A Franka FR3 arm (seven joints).
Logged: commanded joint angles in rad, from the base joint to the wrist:
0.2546 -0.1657 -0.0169 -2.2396 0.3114 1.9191 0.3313
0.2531 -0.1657 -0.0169 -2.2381 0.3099 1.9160 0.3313
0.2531 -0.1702 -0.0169 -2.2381 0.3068 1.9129 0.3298
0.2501 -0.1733 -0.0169 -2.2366 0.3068 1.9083 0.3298
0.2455 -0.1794 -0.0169 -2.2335 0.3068 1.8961 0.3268
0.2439 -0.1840 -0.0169 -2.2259 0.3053 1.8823 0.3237
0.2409 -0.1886 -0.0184 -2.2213 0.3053 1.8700 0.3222
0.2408 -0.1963 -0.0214 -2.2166 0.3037 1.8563 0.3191
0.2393 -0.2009 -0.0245 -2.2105 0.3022 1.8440 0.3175
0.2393 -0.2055 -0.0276 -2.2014 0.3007 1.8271 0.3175
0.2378 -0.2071 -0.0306 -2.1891 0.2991 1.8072 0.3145
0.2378 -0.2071 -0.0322 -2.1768 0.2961 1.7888 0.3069
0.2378 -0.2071 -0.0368 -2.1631 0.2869 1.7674 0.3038
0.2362 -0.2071 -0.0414 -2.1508 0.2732 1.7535 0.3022
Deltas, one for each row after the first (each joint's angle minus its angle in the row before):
-0.0015 0.0000 0.0000 0.0015 -0.0015 -0.0031 0.0000
0.0000 -0.0045 0.0000 0.0000 -0.0031 -0.0031 -0.0015
-0.0030 -0.0031 0.0000 0.0015 0.0000 -0.0046 0.0000
-0.0046 -0.0061 0.0000 0.0031 0.0000 -0.0122 -0.0030
-0.0016 -0.0046 0.0000 0.0076 -0.0015 -0.0138 -0.0031
-0.0030 -0.0046 -0.0015 0.0046 0.0000 -0.0123 -0.0015
-0.0001 -0.0077 -0.0030 0.0047 -0.0016 -0.0137 -0.0031
-0.0015 -0.0046 -0.0031 0.0061 -0.0015 -0.0123 -0.0016
0.0000 -0.0046 -0.0031 0.0091 -0.0015 -0.0169 0.0000
-0.0015 -0.0016 -0.0030 0.0123 -0.0016 -0.0199 -0.0030
0.0000 0.0000 -0.0016 0.0123 -0.0030 -0.0184 -0.0076
0.0000 0.0000 -0.0046 0.0137 -0.0092 -0.0214 -0.0031
-0.0016 0.0000 -0.0046 0.0123 -0.0137 -0.0139 -0.0016

